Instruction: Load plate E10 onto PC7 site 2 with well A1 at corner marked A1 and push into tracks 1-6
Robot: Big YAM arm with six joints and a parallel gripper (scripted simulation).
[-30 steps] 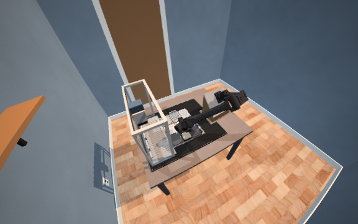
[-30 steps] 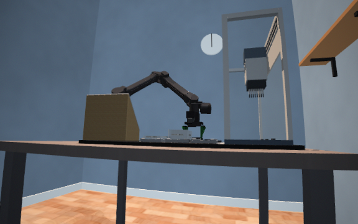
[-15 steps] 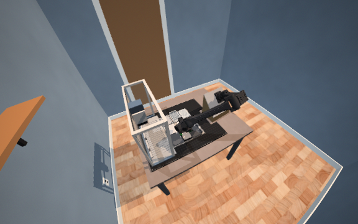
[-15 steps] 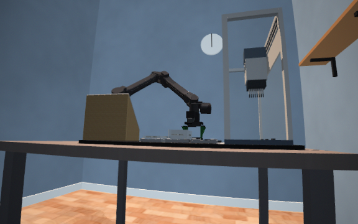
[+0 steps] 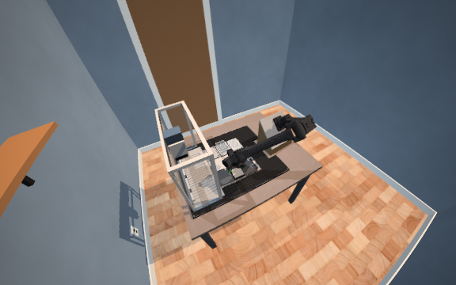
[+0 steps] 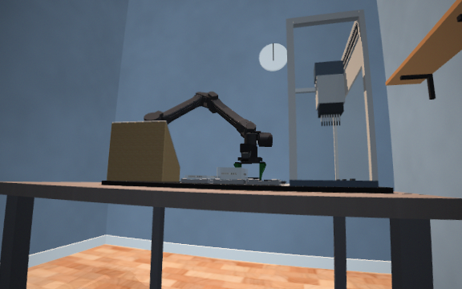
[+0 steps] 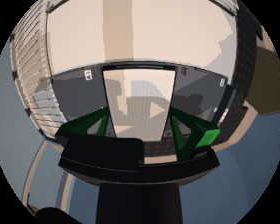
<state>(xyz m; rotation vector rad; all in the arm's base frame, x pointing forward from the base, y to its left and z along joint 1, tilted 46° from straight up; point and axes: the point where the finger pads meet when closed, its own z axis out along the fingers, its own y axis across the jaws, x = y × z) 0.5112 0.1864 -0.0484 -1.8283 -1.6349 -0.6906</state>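
Right now my hand is 1 cm above the plate carrier PC7. From my hand the other things lie so: flat plate (15 cm behind, 25 cm to the right, 1 cm below); then deep-well block (3 cm behind, 26 cm to the right).
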